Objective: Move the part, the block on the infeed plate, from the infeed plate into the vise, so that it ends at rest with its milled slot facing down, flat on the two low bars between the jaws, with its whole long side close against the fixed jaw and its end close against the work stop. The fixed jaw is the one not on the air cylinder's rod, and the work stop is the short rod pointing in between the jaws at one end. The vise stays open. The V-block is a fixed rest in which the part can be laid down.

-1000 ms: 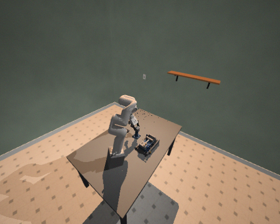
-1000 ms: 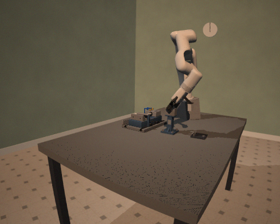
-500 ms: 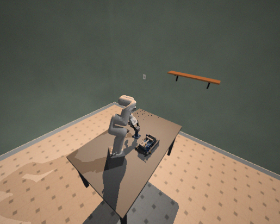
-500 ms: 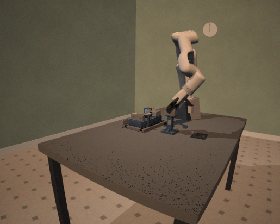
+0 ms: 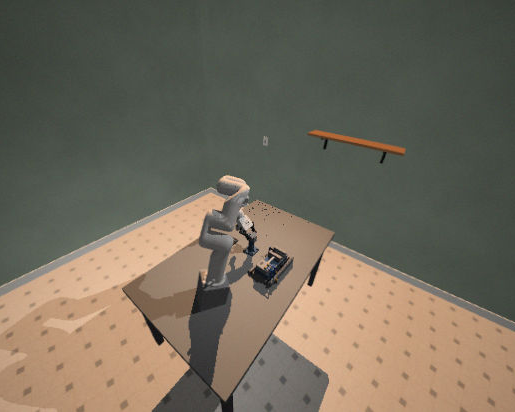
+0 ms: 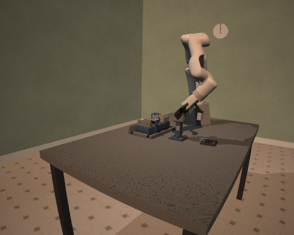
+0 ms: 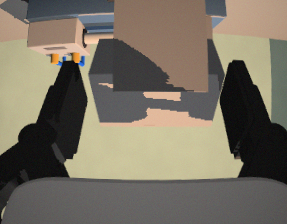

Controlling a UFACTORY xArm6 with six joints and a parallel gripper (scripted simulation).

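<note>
The part is 1 cm to the right of my hand and 1 cm below it. Also, from my hand: air cylinder rod (8 cm behind, 21 cm to the right, 8 cm below); work stop (2 cm ahead, 18 cm to the right, 7 cm below); vise base rail (8 cm behind, 30 cm to the right, 13 cm below).
</note>
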